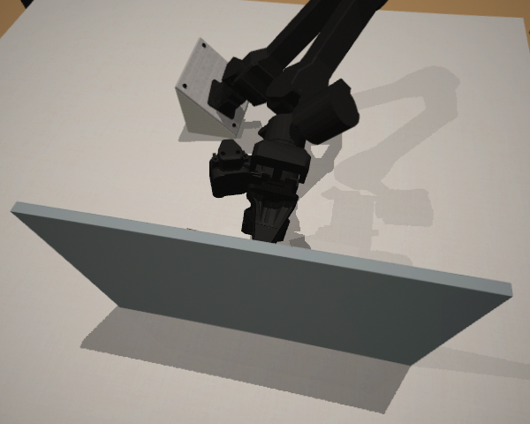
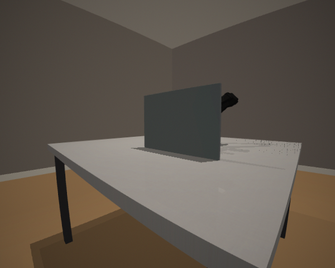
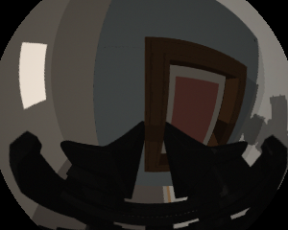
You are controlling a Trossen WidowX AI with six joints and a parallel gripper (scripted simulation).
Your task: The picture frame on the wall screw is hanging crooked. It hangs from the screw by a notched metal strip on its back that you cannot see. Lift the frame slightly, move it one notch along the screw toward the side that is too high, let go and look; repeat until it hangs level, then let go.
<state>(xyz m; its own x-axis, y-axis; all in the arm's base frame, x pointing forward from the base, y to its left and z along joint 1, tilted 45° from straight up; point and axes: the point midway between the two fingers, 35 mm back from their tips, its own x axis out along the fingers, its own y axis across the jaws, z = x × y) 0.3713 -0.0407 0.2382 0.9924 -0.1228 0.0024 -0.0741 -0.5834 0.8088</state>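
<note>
The picture frame lies 10 mm to the right of my gripper tip and 50 mm below it. The rest, counted from my gripper tip: wall panel (20 mm ahead, 10 mm to the right, 60 mm below).
</note>
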